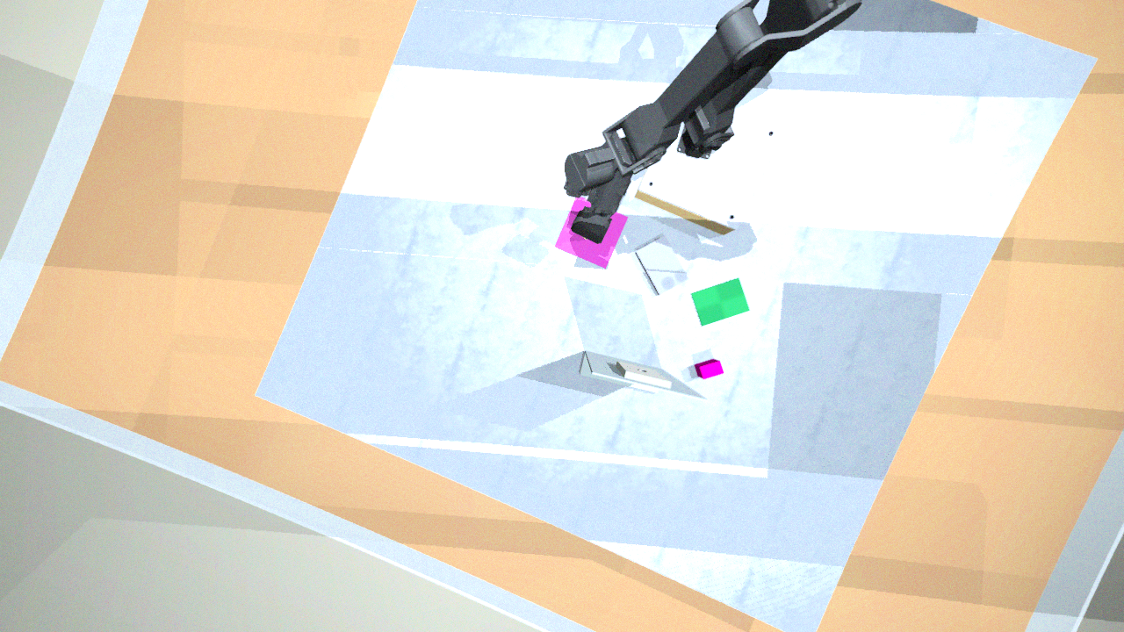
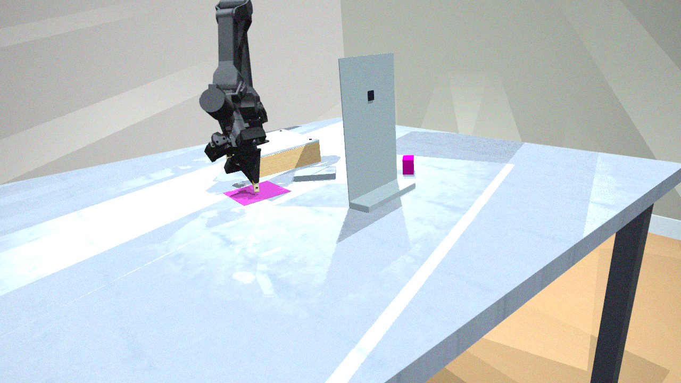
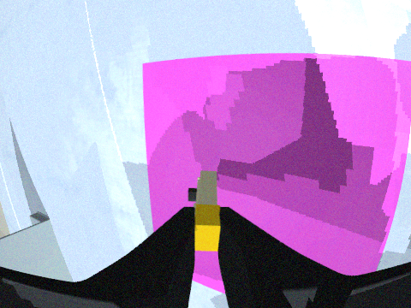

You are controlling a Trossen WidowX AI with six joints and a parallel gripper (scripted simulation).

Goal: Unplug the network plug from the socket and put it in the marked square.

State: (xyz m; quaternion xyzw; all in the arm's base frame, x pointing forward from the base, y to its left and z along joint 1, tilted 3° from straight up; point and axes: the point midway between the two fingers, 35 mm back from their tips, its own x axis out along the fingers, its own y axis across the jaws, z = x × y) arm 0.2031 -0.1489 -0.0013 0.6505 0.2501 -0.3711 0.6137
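Right now my gripper tip is 2 cm above the magenta marked square and 1 cm past it. From my gripper tip the other things lie so: flat grey plate 17 cm to the left, 2 cm below, 2 cm ahead; then upright grey panel 25 cm ahead, 14 cm to the left, 11 cm above; then green patch 31 cm to the left, 6 cm ahead, 2 cm below.
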